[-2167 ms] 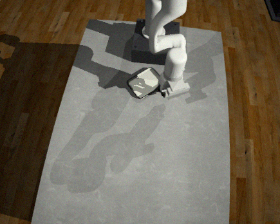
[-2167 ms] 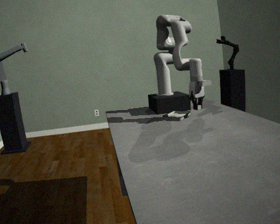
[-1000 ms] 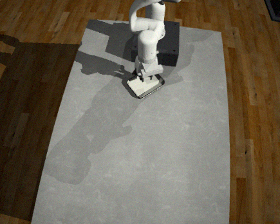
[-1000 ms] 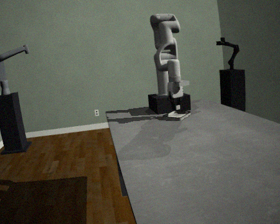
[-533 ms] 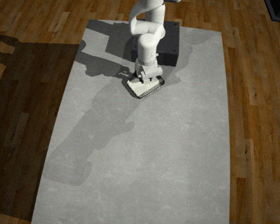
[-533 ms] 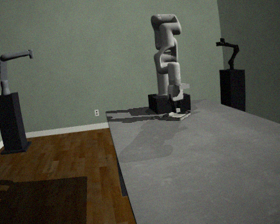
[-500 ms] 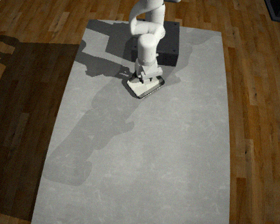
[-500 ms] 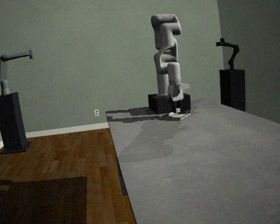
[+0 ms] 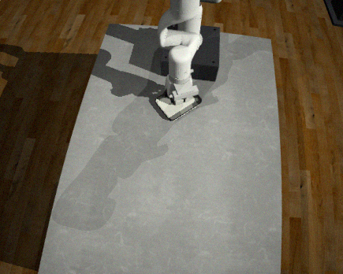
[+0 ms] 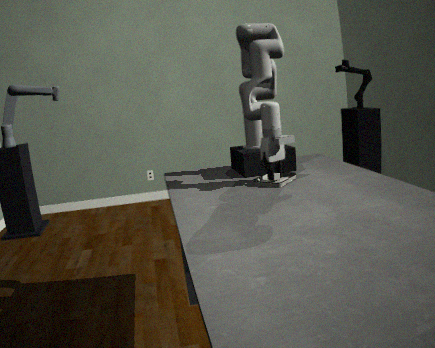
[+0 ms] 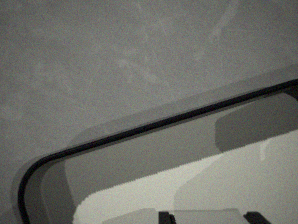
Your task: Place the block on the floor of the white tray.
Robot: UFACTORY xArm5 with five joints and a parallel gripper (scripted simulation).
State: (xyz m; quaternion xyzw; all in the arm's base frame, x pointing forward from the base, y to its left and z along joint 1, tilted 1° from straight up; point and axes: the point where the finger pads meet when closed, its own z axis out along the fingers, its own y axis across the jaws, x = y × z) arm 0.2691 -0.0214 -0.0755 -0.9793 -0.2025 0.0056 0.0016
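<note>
My gripper is now 1 cm above the white block. Round my hand: white tray (2 cm below).
</note>
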